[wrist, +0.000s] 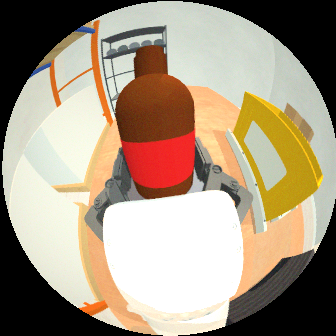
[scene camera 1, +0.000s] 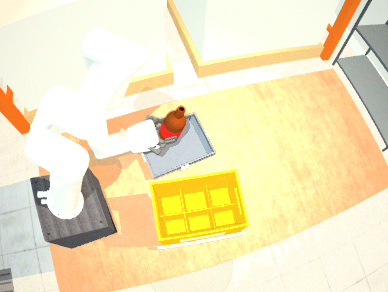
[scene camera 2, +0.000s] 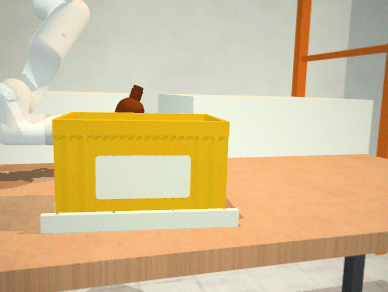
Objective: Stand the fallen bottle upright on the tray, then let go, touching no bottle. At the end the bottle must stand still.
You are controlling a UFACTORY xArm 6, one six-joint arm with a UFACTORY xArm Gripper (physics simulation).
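Places are measured from the arm's base along level axes (x left, y back, z up), in centimetres.
Where they show: gripper, fingertip midpoint: point(wrist: 159, 149); arm's base, link origin: point(scene camera 1: 65, 200).
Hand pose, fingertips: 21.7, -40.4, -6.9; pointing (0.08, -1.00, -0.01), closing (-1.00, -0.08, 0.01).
Observation:
Each offset is from my fingertips to the top centre of the thing, as dx, dy, dz. "spot": to the spot under its first point. Level surfaces: height alone.
The brown bottle @(+0.1, -0.5, +11.8) point(scene camera 1: 173, 122) point(scene camera 2: 130, 105) point(wrist: 156, 112) with a red label is held over the back left part of the grey tray @(spot: -7.2, -5.4, -11.1) point(scene camera 1: 192, 156). In scene camera 2 its neck leans to the right, so it is tilted and not fully upright. My gripper point(scene camera 1: 169, 131) point(wrist: 159, 149) is shut on the bottle, with one finger on each side of its body at the label. The bottle's base is hidden by the gripper and by the crate, so I cannot tell whether it touches the tray.
A yellow crate @(-30.0, -1.9, +5.9) point(scene camera 1: 154, 212) point(scene camera 2: 141, 128) point(wrist: 297, 155) with six empty compartments stands in front of the tray on the wooden table @(dz -11.6) point(scene camera 1: 280, 135) point(scene camera 2: 310, 195). A white strip @(spot: -40.4, -0.9, -10.1) point(scene camera 2: 140, 221) runs along the crate's front foot. A grey shelf rack point(scene camera 1: 361, 75) stands beyond the table's right end.

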